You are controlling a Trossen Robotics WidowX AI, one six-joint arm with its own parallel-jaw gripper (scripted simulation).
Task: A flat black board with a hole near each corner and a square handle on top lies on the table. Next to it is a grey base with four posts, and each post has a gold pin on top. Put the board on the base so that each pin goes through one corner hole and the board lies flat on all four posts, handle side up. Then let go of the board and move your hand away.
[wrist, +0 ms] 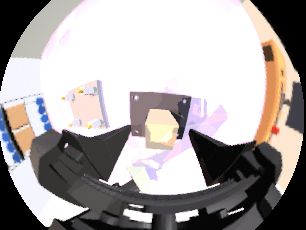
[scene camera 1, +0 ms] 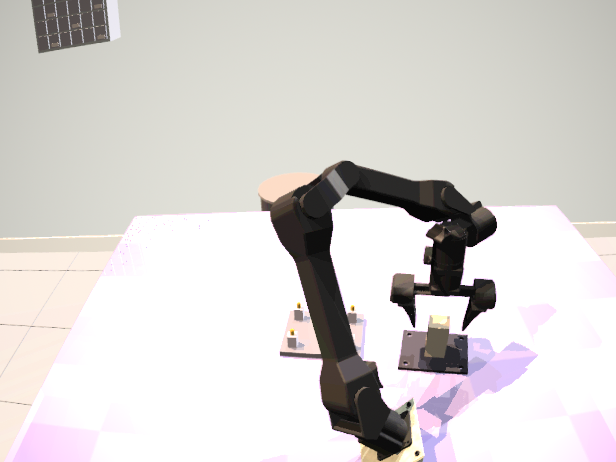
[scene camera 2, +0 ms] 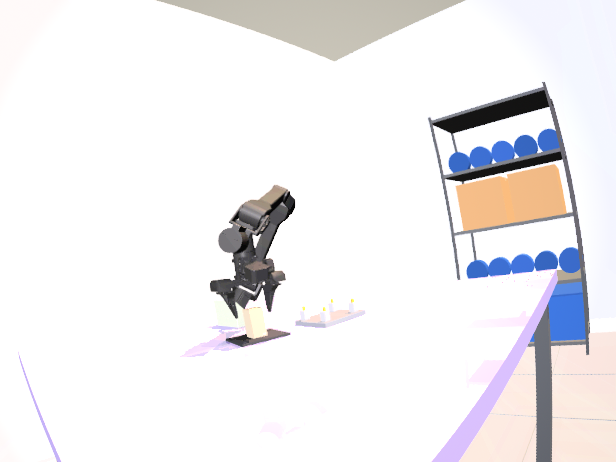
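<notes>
My gripper [scene camera 1: 438, 328] is open and there is nothing in it. I see it [scene camera 2: 253, 315] from elsewhere as well, and my wrist view shows the gripper [wrist: 160, 130] too. A flat black board [scene camera 1: 437, 350] is also in the scene.
</notes>
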